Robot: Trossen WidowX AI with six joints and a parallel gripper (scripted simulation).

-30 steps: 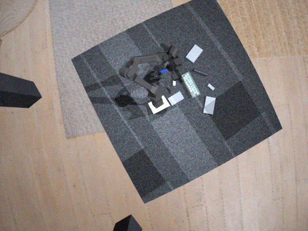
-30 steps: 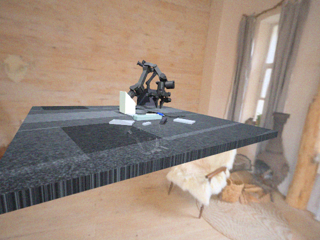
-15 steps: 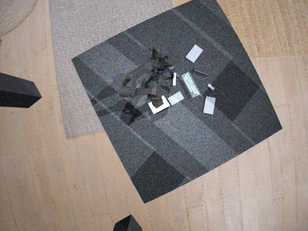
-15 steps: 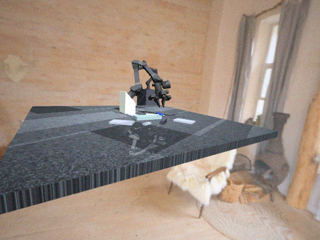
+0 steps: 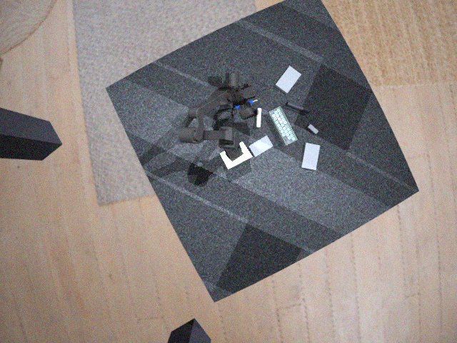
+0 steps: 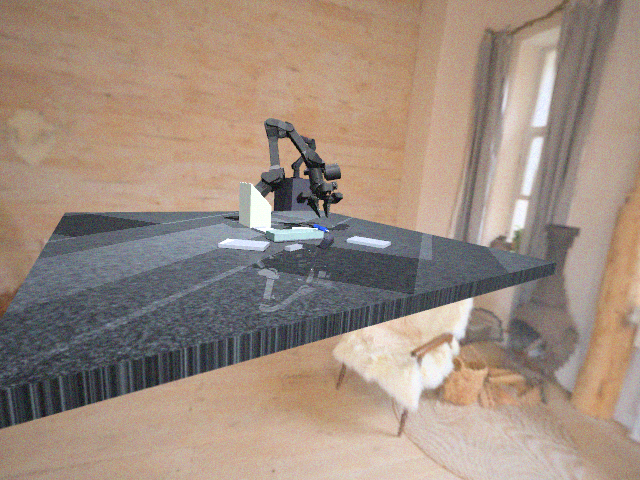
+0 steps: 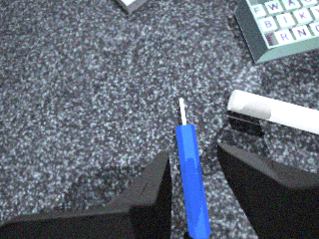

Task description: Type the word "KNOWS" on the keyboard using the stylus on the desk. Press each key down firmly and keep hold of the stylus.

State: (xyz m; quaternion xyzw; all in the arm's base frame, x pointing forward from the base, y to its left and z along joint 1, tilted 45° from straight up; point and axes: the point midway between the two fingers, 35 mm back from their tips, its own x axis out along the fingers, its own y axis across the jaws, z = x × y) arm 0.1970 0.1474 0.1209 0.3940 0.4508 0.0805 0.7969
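Right now my gripper tip is 1 cm short of the blue stylus, 1 cm to the left of it and 5 cm above it. From my gripper tip the other things lie so: thin white tip (4 cm ahead, 1 cm to the right, 5 cm below); dark cylinder (21 cm ahead, 16 cm to the right, 4 cm below); white stick (10 cm to the right, 5 cm below).
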